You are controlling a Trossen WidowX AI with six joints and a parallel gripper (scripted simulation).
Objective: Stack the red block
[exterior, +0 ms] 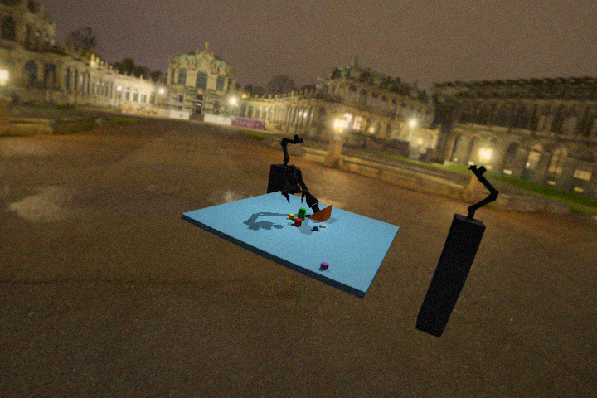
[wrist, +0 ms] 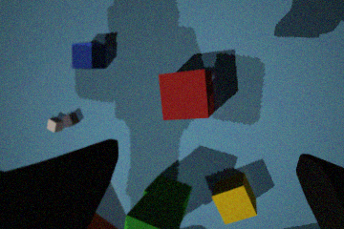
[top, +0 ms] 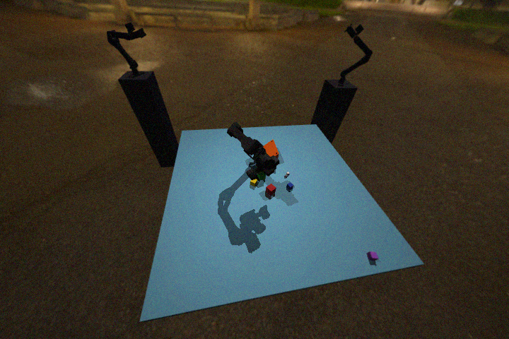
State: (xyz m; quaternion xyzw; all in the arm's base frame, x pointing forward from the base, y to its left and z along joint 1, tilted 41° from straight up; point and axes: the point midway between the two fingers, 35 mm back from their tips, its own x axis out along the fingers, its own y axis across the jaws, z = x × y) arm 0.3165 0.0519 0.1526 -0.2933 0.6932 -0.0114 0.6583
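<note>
Right now the red block is 130 mm below my gripper tip and 50 mm to the left of it. From my gripper tip the other things lie so: small white piece 200 mm to the left, 140 mm below, 140 mm behind; blue cube 180 mm to the left, 140 mm below, 20 mm behind; yellow cube 130 mm below, 80 mm behind, 50 mm to the right.
</note>
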